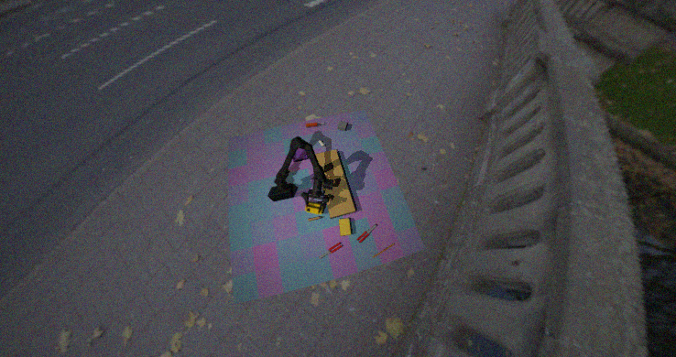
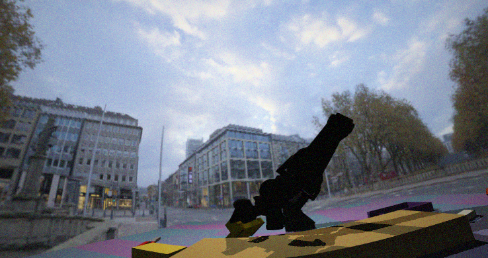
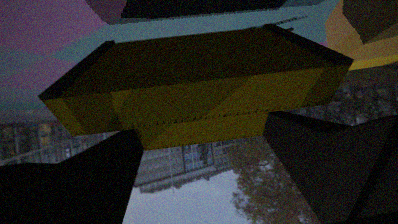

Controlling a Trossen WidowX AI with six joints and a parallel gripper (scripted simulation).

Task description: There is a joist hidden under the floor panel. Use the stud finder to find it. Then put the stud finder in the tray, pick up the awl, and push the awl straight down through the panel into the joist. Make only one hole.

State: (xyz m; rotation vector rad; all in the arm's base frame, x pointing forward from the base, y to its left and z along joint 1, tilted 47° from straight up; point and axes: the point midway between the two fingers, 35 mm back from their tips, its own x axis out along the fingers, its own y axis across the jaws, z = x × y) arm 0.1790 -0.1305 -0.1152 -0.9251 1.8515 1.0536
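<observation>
My gripper tip is 2 cm short of the awl, 5 cm to the left of it and 7 cm above it. From my gripper tip the other things lie so: yellow block 17 cm ahead, 17 cm to the right, 6 cm below; yellow stud finder 1 cm behind, 1 cm to the left, 1 cm below; purple tray 1 cm ahead, 52 cm to the left, 6 cm below.
</observation>
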